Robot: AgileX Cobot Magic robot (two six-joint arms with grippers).
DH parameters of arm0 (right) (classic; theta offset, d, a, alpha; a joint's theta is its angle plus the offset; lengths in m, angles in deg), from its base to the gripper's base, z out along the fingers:
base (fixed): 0 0 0 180
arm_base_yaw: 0 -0.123 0 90
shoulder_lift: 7.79 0 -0.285 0
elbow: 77.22 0 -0.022 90
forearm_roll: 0 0.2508 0 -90
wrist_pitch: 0 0 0.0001 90
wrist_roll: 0 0.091 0 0
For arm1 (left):
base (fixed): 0 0 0 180
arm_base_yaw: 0 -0.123 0 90
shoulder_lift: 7.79 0 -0.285 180
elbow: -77.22 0 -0.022 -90
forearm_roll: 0 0.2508 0 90
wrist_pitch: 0 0 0.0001 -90
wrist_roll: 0 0.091 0 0
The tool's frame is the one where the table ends.
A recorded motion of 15 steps. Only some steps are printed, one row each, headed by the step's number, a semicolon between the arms.
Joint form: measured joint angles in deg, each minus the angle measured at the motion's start. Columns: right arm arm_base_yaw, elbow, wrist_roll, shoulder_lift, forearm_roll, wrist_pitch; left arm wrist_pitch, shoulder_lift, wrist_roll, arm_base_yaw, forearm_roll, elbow.
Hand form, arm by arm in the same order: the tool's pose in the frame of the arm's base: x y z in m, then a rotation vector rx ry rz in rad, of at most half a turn. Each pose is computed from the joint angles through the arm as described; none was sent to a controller.
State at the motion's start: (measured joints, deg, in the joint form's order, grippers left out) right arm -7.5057 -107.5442 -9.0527 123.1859 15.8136 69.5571; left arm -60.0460 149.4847 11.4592 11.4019 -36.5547 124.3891
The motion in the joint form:
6: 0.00 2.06 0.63 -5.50 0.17 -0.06; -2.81 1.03 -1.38 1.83 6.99 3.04
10: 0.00 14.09 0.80 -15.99 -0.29 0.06; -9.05 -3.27 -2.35 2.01 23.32 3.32
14: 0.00 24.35 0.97 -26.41 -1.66 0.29; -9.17 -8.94 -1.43 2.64 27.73 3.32
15: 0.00 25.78 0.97 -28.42 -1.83 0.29; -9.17 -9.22 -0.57 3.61 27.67 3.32
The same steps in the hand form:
6: 0.4314 0.0805 0.2601 -0.3026 2.8672 0.3927; 0.5044 -0.1597 0.0915 0.2968 2.9005 -0.7148
10: 0.3840 0.0736 0.2788 -0.2998 2.8981 0.3842; 0.4987 -0.1389 0.1226 0.4848 2.9633 -0.3403
14: 0.3358 0.0653 0.2965 -0.3061 2.9030 0.3512; 0.4959 -0.1375 0.1725 0.5526 2.8598 -0.2306
15: 0.3272 0.0639 0.3015 -0.3079 2.8932 0.3463; 0.4932 -0.1459 0.1750 0.5973 2.8459 -0.2324

